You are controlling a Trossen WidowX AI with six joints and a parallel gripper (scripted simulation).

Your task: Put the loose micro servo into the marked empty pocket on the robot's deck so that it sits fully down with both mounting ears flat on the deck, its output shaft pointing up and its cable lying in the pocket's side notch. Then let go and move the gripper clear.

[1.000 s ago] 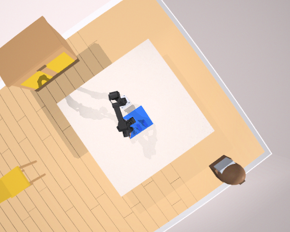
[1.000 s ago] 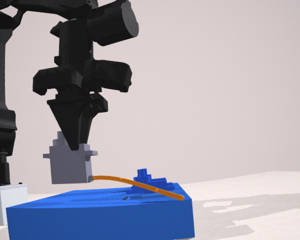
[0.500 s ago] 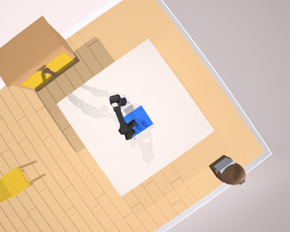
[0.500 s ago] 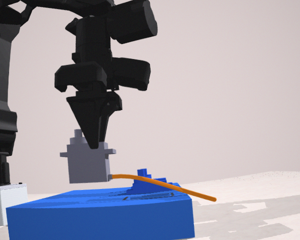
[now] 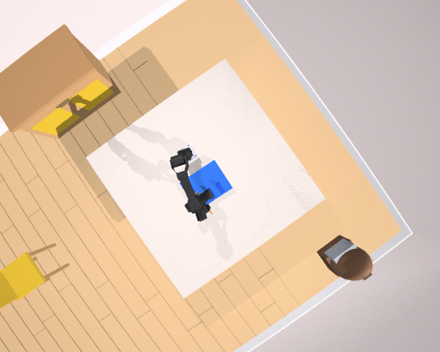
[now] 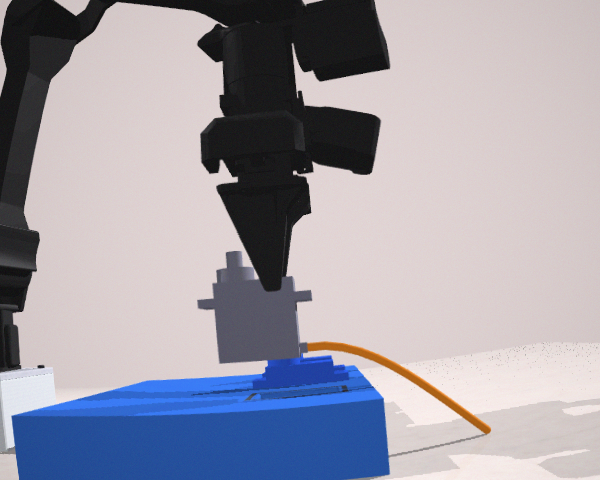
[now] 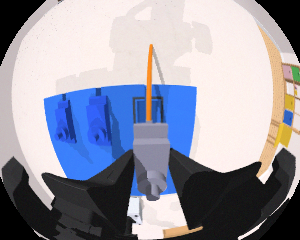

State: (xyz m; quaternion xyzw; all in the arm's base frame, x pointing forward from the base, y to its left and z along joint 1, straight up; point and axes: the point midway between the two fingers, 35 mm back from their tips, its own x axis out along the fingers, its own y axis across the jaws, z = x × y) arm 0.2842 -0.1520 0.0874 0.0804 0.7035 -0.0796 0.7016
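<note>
Right now my gripper tip is 10 cm to the right of the blue deck, 10 cm above it and 8 cm past it.
</note>
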